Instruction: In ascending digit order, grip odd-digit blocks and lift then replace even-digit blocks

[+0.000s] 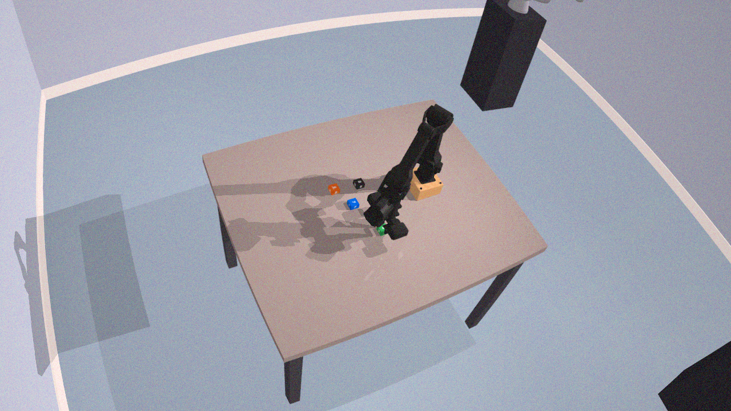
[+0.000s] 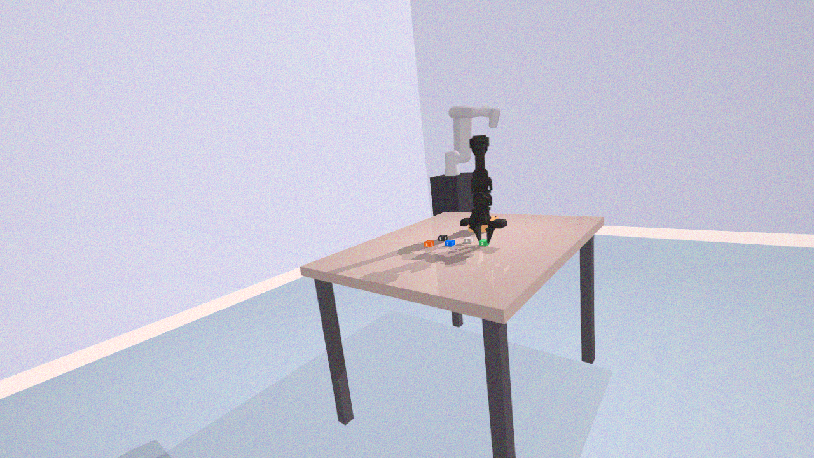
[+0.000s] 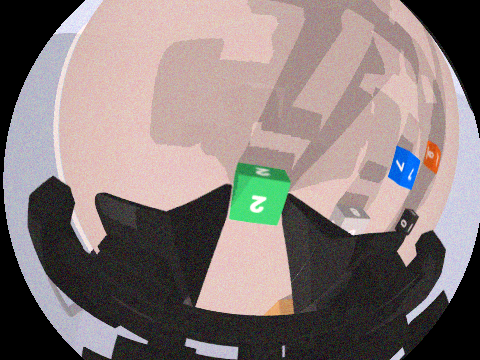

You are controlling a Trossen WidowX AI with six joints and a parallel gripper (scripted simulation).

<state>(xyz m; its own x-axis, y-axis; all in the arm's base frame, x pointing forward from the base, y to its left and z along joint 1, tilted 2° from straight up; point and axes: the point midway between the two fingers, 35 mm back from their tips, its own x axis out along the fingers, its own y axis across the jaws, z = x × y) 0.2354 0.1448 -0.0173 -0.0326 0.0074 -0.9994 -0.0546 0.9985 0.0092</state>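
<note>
My gripper tip is 50 mm short of the blue block and 140 mm to the left of it. Also, from my gripper tip: grey block 10 mm behind, 80 mm to the right; then green block right at my gripper tip; then black block 220 mm to the right.
</note>
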